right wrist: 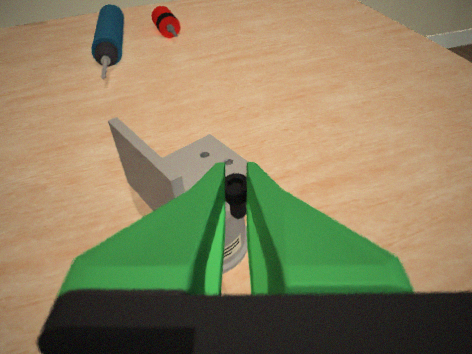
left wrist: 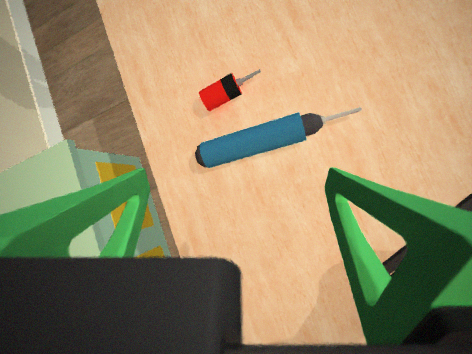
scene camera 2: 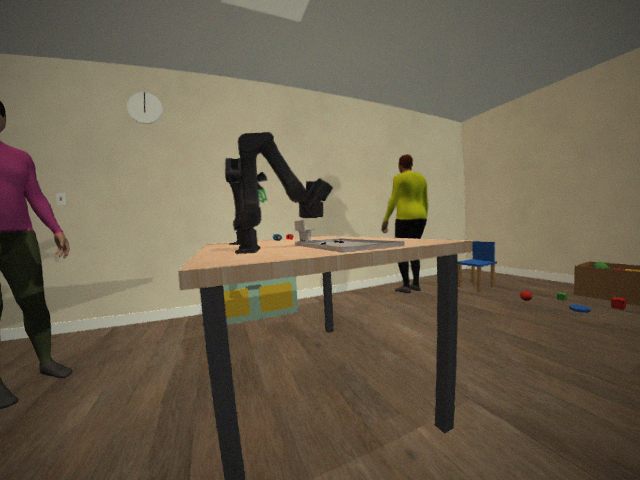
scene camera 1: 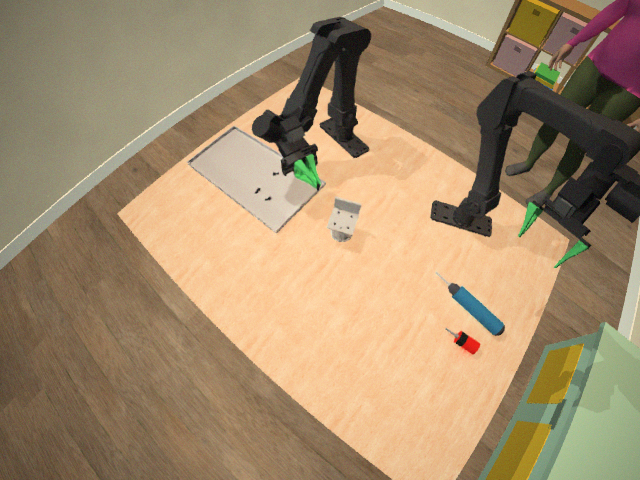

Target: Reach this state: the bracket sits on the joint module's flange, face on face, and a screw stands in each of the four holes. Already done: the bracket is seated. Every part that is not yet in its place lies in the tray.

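Where they show: left gripper, fingertip midpoint: [left wrist: 237,178] [scene camera 2: 265,201] [scene camera 1: 536,252]; right gripper, fingertip midpoint: [right wrist: 235,177] [scene camera 1: 318,186]; left arm's base at its link origin: [scene camera 1: 461,219]; right arm's base at its link origin: [scene camera 2: 249,250] [scene camera 1: 343,137].
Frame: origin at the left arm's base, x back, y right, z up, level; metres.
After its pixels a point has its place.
The grey L-shaped bracket [scene camera 1: 343,222] {x -0.166, y 0.340, z 0.066 m} [scene camera 2: 300,226] {x -0.123, y 0.352, z 0.081 m} [right wrist: 142,167] {x -0.123, y 0.343, z 0.097 m} sits on the round grey joint module [scene camera 1: 341,237] {x -0.186, y 0.336, z 0.022 m} [right wrist: 234,255] {x -0.161, y 0.371, z 0.009 m}; its holes show open in scene camera 1. My right gripper [scene camera 1: 318,187] {x -0.127, y 0.420, z 0.139 m} [right wrist: 235,177] {x -0.127, y 0.420, z 0.139 m} is shut on a black screw [right wrist: 237,192] {x -0.122, y 0.427, z 0.140 m}, held head up over the near corner of the tray, beside the bracket. Three black screws [scene camera 1: 256,190] {x -0.107, y 0.621, z 0.010 m} [scene camera 1: 267,198] {x -0.121, y 0.579, z 0.010 m} [scene camera 1: 275,173] {x -0.026, y 0.592, z 0.011 m} lie in the grey tray [scene camera 1: 227,175] {x -0.071, y 0.742, z 0.004 m} [scene camera 2: 382,243] {x 0.015, y 0.872, z 0.016 m}. My left gripper [scene camera 1: 537,251] {x -0.217, y -0.079, z 0.255 m} [left wrist: 237,178] {x -0.217, y -0.079, z 0.255 m} is open and empty, high above the table edge at the right of scene camera 1.
A blue screwdriver [scene camera 1: 478,310] {x -0.289, y -0.059, z 0.039 m} [left wrist: 252,141] {x -0.276, y -0.065, z 0.041 m} [right wrist: 109,30] {x -0.266, y -0.022, z 0.040 m} and a short red screwdriver [scene camera 1: 467,342] {x -0.376, y -0.042, z 0.033 m} [left wrist: 215,95] {x -0.368, y -0.057, z 0.032 m} [right wrist: 162,20] {x -0.355, y -0.025, z 0.029 m} lie on the wooden table [scene camera 1: 310,330] {x -0.444, y 0.340, z 0.000 m} [scene camera 2: 310,263] {x 0.256, y 0.812, z -0.013 m}. A green cabinet [scene camera 1: 599,403] stands by the table. A person in pink [scene camera 1: 617,51] [scene camera 2: 20,191] stands near the left arm.
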